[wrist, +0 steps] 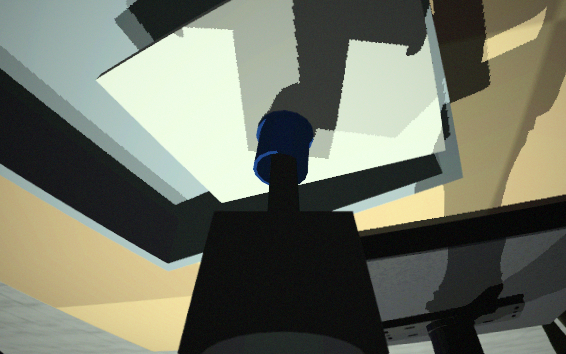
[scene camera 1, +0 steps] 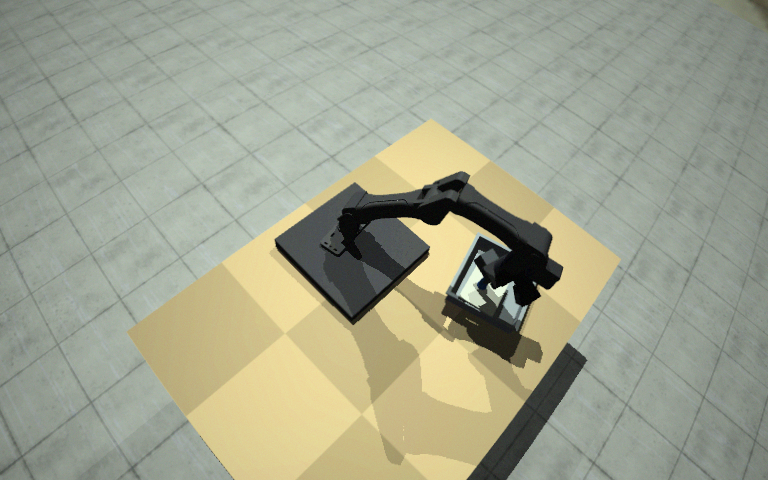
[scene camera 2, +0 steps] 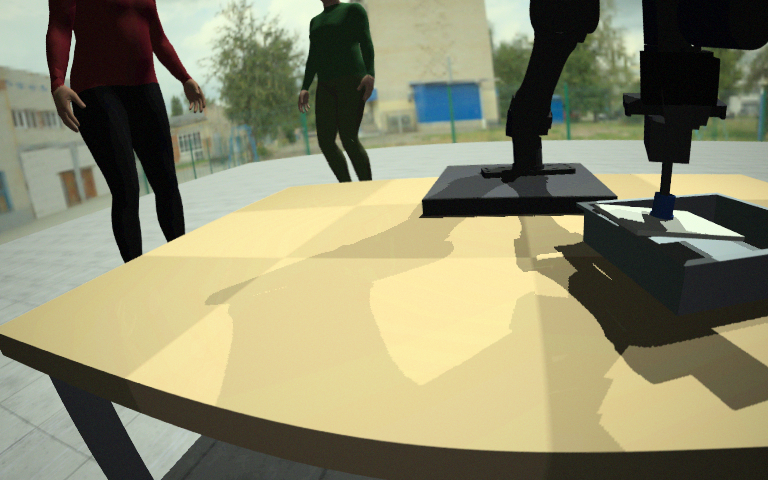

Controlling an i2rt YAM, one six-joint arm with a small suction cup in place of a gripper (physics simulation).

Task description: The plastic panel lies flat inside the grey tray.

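Seen in the pictures: hand, its tool point: point(wrist: 283, 129) point(scene camera 1: 480, 285) point(scene camera 2: 661, 222); arm's base, origin of its link: point(wrist: 447, 317) point(scene camera 1: 349, 228) point(scene camera 2: 528, 172).
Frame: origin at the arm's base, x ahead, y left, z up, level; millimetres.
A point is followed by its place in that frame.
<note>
The pale plastic panel point(scene camera 1: 473, 291) {x 413, y 35, z 17 mm} point(scene camera 2: 614, 209) {x 408, y 11, z 19 mm} point(wrist: 187, 105) {x 458, y 107, z 8 mm} sits within the walls of the grey tray point(scene camera 1: 454, 276) {x 344, y 44, z 15 mm} point(scene camera 2: 600, 230) {x 404, y -4, z -6 mm} point(wrist: 141, 200) {x 384, y 222, z -24 mm} at the right side of the table. My blue suction cup point(scene camera 1: 483, 284) point(wrist: 283, 140) rests on the panel's top face near its middle and holds it. In the wrist view the tray's dark walls and pale rim frame the panel on all sides. The arm's wrist hides part of the tray in scene camera 1. I cannot tell whether the panel touches the tray floor.
The arm's black base plate point(scene camera 1: 382, 269) {x 161, y -53, z -5 mm} point(scene camera 2: 477, 190) {x 142, y -128, z -4 mm} lies left of the tray. A dark strip point(scene camera 1: 539, 405) runs along the table's near right edge. Two figures, one in green point(scene camera 2: 341, 86) and one in red point(scene camera 2: 158, 119), stand beyond the table.
</note>
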